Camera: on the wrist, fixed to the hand. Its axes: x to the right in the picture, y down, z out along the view.
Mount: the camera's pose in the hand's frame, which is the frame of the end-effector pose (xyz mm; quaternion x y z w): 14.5 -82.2 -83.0 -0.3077 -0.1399 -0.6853 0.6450
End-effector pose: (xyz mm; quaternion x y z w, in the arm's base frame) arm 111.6 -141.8 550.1 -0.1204 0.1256 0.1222 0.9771
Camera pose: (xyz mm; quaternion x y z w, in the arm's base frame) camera 129.4 -238.2 485.0 -0.4473 -0.1758 -0.5353 0.6946
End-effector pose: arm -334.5 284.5 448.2 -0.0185 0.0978 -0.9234 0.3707
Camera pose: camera -409.8 346.4 382.3 0.3222 -0.2827 0.8170 0.3857
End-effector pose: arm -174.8 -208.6 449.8 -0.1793 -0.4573 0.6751 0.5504
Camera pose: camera -70.1 -162.6 477.6 0.1228 -0.7026 -0.0574 0.6985
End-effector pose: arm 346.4 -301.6 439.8 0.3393 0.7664 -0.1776 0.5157
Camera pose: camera 229.5 -303.2 453.8 -0.4899 0.7094 -0.2796 0.4226
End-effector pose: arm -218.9 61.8 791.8 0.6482 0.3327 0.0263 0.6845
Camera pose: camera -280.8 127.8 716.4 -0.0169 0.5549 -0.4404 0.7055
